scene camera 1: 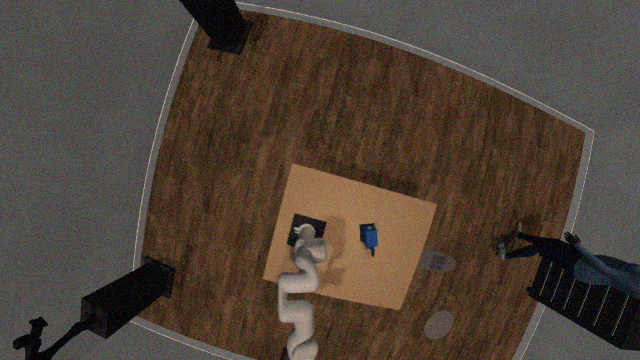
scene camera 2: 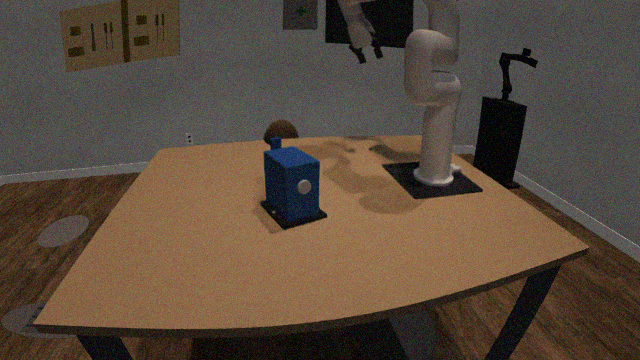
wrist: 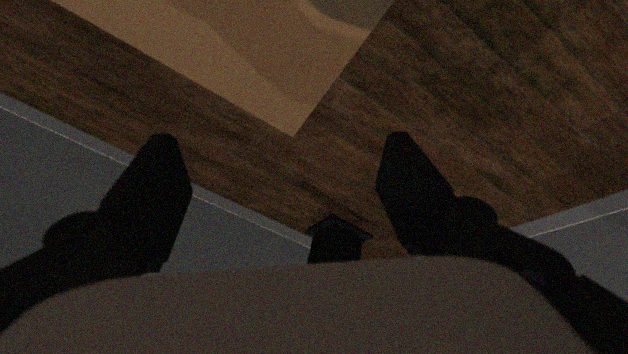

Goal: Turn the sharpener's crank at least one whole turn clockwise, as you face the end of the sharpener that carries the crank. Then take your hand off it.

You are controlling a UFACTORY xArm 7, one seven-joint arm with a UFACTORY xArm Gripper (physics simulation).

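Places are measured from the arm's base along level axes (x ahead, y left, z up), in millimetres.
Pixels of known places: gripper, between the fingertips: [scene camera 2: 371,60] [wrist: 286,161]; arm's base, origin of its link: [scene camera 1: 306,232] [scene camera 2: 433,177].
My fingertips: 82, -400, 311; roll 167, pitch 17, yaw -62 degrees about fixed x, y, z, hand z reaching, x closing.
Note:
Ahead of a thing's pixels: the offset from my fingertips to its top centre, as dx, dy, dz. "spot": to the spot under its first point. Level surfaces: height alone.
The blue sharpener {spot: +325, +536, -189} [scene camera 1: 370,236] [scene camera 2: 291,185] stands upright on its dark base on the table {dz -317} [scene camera 1: 350,190] [scene camera 2: 200,275] [wrist: 225,65]. A round pale disc {spot: +317, +584, -234} [scene camera 2: 304,187] is on its face toward scene camera 2. Its crank {spot: +368, +446, -174} [scene camera 1: 372,251] [scene camera 2: 275,143] is on the opposite end; in scene view 2 a blue knob shows above the body's top and the rest is hidden. My gripper [scene camera 2: 371,59] [wrist: 286,161] is open and empty, high up and well apart from the sharpener, beyond a table corner in the wrist view. The sharpener does not show in the wrist view.
My arm's base stands on a black plate [scene camera 1: 320,225] [scene camera 2: 460,187] on the table, to one side of the sharpener. Black pedestals [scene camera 1: 130,300] [scene camera 2: 500,140] stand on the floor around the table. A person [scene camera 1: 555,250] is off to the right in scene view 1.

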